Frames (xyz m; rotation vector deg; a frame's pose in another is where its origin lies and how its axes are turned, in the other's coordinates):
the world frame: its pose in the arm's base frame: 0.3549 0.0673 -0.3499 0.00 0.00 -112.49
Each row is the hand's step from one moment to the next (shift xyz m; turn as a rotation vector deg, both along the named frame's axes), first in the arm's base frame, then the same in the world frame.
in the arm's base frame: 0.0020 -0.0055 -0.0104 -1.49 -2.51 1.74
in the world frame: 0.0043 0.0040 -0.0104 2.89 -0.42 1.74
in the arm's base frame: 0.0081 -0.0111 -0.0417 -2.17 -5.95 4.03
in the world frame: 0.0072 0.0117 -0.0417 6.33 0.27 4.03
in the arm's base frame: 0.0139 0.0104 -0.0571 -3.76 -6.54 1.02
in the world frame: -0.0149 0.0089 -0.0571 7.48 -0.97 1.02
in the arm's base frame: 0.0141 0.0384 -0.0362 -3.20 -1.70 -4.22
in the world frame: -0.0409 -0.0017 -0.0362 2.79 -2.31 -4.22
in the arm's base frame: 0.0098 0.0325 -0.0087 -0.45 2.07 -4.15
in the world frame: -0.0338 -0.0034 -0.0087 -1.74 -1.21 -4.15
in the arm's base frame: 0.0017 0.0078 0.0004 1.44 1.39 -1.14
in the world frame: -0.0079 -0.0014 0.0004 -1.84 0.80 -1.14
